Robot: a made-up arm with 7 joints. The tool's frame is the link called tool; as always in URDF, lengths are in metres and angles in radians. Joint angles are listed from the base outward. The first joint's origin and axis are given. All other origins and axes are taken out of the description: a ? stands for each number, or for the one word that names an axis. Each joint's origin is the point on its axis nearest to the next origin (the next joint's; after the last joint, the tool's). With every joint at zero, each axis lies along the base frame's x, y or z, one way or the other. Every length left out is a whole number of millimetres.
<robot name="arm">
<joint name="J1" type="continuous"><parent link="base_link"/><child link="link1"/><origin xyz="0 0 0.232" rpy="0 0 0"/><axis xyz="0 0 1"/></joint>
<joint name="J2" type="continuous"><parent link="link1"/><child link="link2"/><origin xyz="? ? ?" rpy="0 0 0"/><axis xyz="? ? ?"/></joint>
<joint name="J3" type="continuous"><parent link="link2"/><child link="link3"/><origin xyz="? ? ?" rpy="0 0 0"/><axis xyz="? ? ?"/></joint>
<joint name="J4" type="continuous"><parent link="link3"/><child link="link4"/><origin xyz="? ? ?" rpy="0 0 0"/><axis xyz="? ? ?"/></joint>
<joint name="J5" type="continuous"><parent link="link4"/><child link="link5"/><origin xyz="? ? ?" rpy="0 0 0"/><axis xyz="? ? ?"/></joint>
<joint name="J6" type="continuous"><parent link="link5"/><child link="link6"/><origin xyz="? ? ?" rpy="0 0 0"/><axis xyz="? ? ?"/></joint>
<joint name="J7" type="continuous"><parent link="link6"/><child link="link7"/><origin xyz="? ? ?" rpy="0 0 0"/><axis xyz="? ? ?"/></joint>
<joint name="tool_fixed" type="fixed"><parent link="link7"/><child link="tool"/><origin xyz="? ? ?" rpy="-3.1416 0 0"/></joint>
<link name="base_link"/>
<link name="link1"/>
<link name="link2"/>
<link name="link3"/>
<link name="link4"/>
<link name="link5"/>
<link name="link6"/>
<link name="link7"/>
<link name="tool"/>
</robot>
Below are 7 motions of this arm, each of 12 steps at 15 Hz.
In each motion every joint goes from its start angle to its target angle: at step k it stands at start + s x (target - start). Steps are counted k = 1, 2, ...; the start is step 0. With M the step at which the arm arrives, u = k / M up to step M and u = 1 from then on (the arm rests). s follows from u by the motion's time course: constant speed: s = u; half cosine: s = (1 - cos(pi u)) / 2; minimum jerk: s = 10 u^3 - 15 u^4 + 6 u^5.
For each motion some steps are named. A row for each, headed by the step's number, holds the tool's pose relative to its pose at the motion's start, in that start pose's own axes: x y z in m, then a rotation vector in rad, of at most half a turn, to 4 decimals.
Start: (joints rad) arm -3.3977 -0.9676 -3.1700 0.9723 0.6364 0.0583 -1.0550
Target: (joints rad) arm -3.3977 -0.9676 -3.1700 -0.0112 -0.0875 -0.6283 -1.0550
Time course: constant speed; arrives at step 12
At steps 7, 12:
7: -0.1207 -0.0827 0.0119 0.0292 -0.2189 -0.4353
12: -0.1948 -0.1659 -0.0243 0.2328 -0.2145 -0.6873

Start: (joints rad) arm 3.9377 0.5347 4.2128 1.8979 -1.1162 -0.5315 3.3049
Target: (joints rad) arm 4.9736 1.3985 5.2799 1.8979 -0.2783 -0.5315 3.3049
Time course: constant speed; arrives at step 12
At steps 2, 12:
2: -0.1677 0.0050 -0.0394 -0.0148 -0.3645 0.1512
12: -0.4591 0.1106 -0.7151 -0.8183 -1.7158 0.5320

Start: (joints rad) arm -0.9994 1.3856 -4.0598 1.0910 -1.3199 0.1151 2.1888
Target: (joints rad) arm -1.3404 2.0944 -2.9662 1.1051 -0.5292 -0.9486 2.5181
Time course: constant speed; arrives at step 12
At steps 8, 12:
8: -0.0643 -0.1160 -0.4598 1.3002 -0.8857 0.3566
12: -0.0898 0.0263 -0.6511 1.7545 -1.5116 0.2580

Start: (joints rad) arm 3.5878 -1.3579 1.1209 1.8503 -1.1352 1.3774 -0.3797
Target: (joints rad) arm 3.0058 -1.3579 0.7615 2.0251 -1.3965 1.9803 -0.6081
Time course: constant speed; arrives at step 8
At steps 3, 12:
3: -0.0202 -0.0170 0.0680 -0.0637 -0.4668 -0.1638
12: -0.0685 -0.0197 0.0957 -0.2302 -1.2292 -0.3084

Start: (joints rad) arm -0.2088 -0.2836 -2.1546 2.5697 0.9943 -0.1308 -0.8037
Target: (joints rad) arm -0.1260 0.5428 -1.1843 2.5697 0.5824 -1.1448 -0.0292
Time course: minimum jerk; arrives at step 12
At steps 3, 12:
3: 0.0216 -0.0527 -0.0162 0.0528 0.0891 0.1071
12: 0.1051 -0.3496 -0.3450 0.6601 0.4301 1.2993

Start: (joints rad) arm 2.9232 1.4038 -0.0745 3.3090 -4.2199 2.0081 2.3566
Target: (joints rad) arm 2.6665 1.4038 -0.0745 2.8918 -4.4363 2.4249 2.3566
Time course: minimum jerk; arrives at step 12
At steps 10, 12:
10: 0.1108 0.0077 -0.1275 0.0039 0.0176 0.3760
12: 0.1151 0.0097 -0.1314 -0.0001 0.0148 0.3895

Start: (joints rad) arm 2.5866 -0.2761 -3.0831 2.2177 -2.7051 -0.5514 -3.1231
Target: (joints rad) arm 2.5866 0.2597 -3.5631 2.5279 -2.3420 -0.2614 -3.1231
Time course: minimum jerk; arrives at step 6
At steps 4, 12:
4: 0.2254 -0.0654 -0.2202 0.1356 0.9509 0.0028
12: 0.2555 -0.0844 -0.3090 0.1945 1.1979 -0.0036

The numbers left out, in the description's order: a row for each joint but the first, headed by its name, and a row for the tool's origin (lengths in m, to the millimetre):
J2: xyz 0 0 0, axis 0 1 0
J3: xyz 0 0 0.229, axis 0 0 1
J4: xyz 0.043 0 0, axis 0 -1 0
J5: xyz 0.053 0 -0.233, axis 0 0 -1
J6: xyz 0 0 0, axis 0 1 0
J7: xyz 0.104 0 -0.133, axis 0 0 -1
tool: xyz 0 0 0

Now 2 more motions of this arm.
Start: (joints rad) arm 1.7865 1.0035 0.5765 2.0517 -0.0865 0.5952 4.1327
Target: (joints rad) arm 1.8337 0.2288 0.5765 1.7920 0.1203 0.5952 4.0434
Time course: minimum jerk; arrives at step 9
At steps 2, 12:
2: 0.0077 0.0165 -0.0199 -0.0272 -0.0123 -0.0272
12: 0.1576 0.1315 -0.2629 -0.3331 -0.1782 -0.3597

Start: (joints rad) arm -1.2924 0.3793 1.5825 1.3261 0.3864 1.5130 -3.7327
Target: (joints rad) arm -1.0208 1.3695 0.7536 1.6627 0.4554 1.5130 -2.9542
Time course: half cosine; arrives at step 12
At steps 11, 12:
11: 0.1416 -0.2945 0.0869 -0.9346 -0.1459 1.3276
12: 0.1451 -0.2979 0.0939 -0.9483 -0.1338 1.3540

